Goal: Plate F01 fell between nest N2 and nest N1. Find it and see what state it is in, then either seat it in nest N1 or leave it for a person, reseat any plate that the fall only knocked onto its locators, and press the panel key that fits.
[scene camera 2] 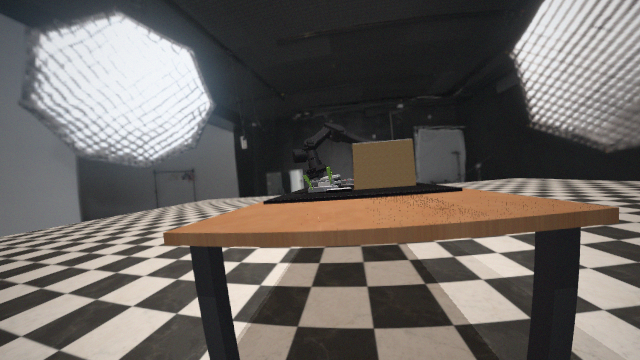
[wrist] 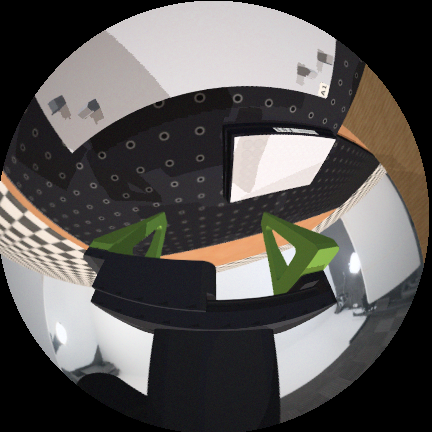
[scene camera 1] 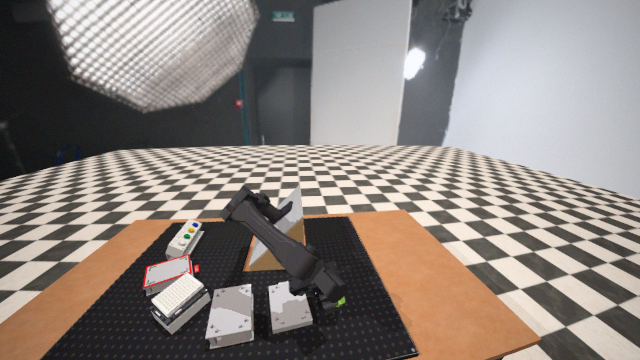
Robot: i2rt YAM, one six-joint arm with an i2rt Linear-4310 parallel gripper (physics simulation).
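Where they show: gripper, fingertip midpoint: (scene camera 2: 321,186) (wrist: 213,217); arm's base, origin of the base link: (scene camera 2: 384,161) (scene camera 1: 277,217).
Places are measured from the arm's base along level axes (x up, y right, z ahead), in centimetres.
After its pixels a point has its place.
A plate with a black edge and a pale top (wrist: 280,165) @[z 25.1, x -12.3, y -20.4 cm] lies on the perforated mat, off any nest; the label on its edge is too blurred to read. A grey nest (wrist: 215,50) with corner locators and an A1 tag is beside it. In scene view 1 two bare nests (scene camera 1: 231,315) @[z 42.9, x -8.2, y 6.3 cm] (scene camera 1: 290,305) @[z 36.2, x -11.4, y -10.1 cm] stand in front. A white well plate (scene camera 1: 179,294) @[z 39.1, x -5.9, y 24.5 cm] sits on another nest (scene camera 1: 187,316) @[z 42.3, x -11.7, y 21.6 cm]; whether it is level is unclear. My gripper (wrist: 213,217) @[z 31.4, x -10.5, y -25.4 cm] (scene camera 2: 320,183) @[z 31.4, x -10.5, y -25.4 cm] is open and empty, low over the mat near the fallen plate.
A key panel (scene camera 1: 185,238) @[z 9.1, x -7.4, y 42.1 cm] with blue, yellow and green keys stands at the back left. A red-edged holder (scene camera 1: 168,273) @[z 27.9, x -9.8, y 37.8 cm] with a red tab is in front of it. A tall leaning board (scene camera 1: 295,206) @[z 4.3, x 8.3, y -9.0 cm] (scene camera 2: 384,165) @[z 0.5, x -2.4, y -11.1 cm] stands behind the arm. The black mat (scene camera 1: 345,240) @[z -1.8, x -13.7, y -32.7 cm] lies on the wooden table (scene camera 1: 400,250) @[z 4.8, x -15.0, y -58.9 cm].
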